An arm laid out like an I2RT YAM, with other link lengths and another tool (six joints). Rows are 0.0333 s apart.
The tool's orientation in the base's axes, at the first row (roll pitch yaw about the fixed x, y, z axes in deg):
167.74, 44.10, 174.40
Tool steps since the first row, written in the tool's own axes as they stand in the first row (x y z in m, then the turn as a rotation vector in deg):
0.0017, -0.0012, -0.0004, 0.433, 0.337, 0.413
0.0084, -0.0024, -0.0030, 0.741, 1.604, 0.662
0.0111, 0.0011, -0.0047, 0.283, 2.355, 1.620
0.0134, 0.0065, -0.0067, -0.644, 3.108, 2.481
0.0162, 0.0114, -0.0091, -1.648, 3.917, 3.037
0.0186, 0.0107, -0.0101, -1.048, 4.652, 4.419
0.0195, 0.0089, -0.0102, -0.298, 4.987, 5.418
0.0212, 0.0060, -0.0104, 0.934, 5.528, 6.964
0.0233, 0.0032, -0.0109, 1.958, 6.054, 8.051
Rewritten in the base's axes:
-0.0014, -0.0011, -0.0011, -0.039, 0.423, -0.540
-0.0080, -0.0022, -0.0041, -0.151, 1.731, -0.736
-0.0113, 0.0012, -0.0043, 0.806, 2.579, -0.975
-0.0146, 0.0064, -0.0036, 2.030, 3.382, -0.819
-0.0185, 0.0111, -0.0031, 3.094, 4.191, -0.387
-0.0209, 0.0104, -0.0042, 3.591, 5.158, -1.662
-0.0215, 0.0087, -0.0051, 3.734, 5.687, -2.834
-0.0227, 0.0059, -0.0065, 3.904, 6.531, -4.694
-0.0244, 0.0032, -0.0081, 3.903, 7.279, -6.089

